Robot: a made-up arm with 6 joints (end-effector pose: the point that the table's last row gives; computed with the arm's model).
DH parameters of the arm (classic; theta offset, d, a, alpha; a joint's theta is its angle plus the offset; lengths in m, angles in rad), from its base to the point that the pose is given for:
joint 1: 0 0.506 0.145 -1.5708
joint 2: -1.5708 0 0.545 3.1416
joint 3: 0 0 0.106 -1.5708
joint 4: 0 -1.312 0 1.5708
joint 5: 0 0 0 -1.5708
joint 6: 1.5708 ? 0 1.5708
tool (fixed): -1.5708 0 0 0
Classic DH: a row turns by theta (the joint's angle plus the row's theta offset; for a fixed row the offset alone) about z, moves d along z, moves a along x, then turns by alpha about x.
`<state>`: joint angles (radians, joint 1 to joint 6).
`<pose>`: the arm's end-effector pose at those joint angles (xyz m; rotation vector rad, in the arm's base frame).
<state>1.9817 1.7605 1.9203 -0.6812 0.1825 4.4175</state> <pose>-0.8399 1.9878 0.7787 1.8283 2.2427 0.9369</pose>
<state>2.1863 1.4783 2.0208 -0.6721 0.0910 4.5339</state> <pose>-1.1034 1.5810 1.4452 -1.5697 -2.1799 -1.2400</pose>
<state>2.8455 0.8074 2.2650 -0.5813 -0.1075 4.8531</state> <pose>-0.6004 0.1702 2.4037 -1.0049 -1.4414 -1.2399</pose>
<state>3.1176 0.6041 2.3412 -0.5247 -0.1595 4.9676</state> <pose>-0.1274 -0.0137 2.4401 -0.9812 -1.2405 -1.0590</pose>
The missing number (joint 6, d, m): -0.21
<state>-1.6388 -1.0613 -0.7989 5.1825 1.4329 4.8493</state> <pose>-0.2470 -0.8975 1.3130 -0.0366 -2.6498 0.1000</pose>
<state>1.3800 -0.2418 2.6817 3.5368 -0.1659 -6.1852</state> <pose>-0.2973 -1.4688 1.2291 -0.3994 0.3970 -1.8000</pose>
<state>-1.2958 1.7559 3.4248 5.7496 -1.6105 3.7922</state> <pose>0.2730 -0.5748 1.7104 2.2766 -0.9338 -0.2831</pose>
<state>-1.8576 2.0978 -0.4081 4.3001 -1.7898 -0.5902</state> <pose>0.2625 0.2262 -0.6714 -1.5521 0.7285 -0.3730</pose>
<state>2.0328 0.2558 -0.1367 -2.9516 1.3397 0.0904</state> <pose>-0.6355 1.3629 0.4255 0.7663 1.1998 -0.6744</pose>
